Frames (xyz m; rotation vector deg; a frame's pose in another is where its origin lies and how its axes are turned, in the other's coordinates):
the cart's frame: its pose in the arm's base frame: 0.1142 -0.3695 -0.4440 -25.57 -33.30 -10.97
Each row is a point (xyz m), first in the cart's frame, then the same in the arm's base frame.
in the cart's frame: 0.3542 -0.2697 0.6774
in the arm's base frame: -0.0045 -0.3165 0.3561
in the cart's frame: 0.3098 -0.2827 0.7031
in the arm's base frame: -0.0574 -0.3140 0.3546
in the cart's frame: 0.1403 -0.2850 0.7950
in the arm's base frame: -0.2420 -0.2655 0.3275
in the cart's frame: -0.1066 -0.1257 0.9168
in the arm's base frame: -0.4568 -0.0560 0.2219
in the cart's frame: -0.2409 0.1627 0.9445
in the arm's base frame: -0.4948 0.2194 0.0648
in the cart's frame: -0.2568 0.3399 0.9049
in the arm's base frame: -0.4359 0.3594 -0.0361
